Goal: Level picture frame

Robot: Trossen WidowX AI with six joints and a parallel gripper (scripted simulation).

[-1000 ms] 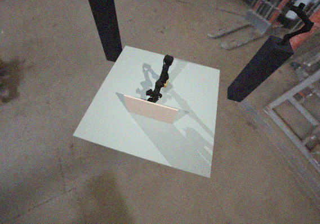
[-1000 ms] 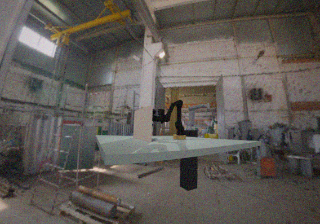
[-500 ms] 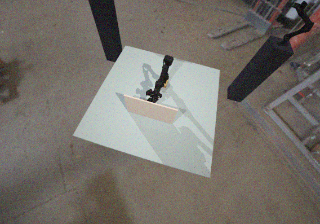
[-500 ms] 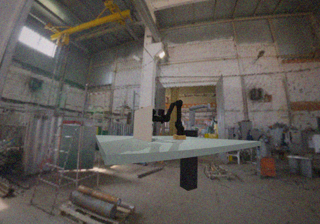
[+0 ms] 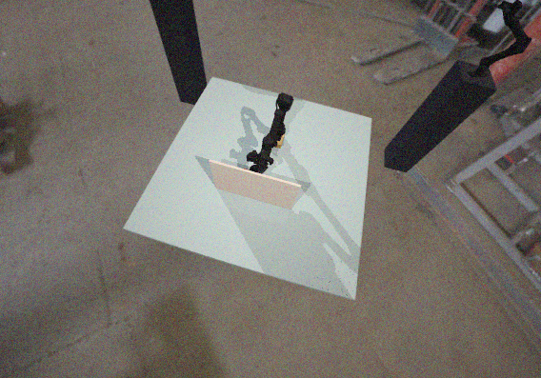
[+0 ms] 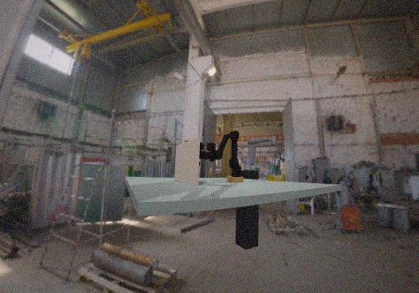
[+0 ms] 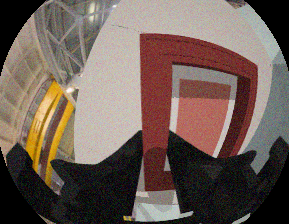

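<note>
Now: gripper tip 2 cm to the left of the picture frame and 5 cm above it. From my gripper tip the other things lie so: wall panel: 2 cm ahead, 1 cm to the right, 6 cm below.
</note>
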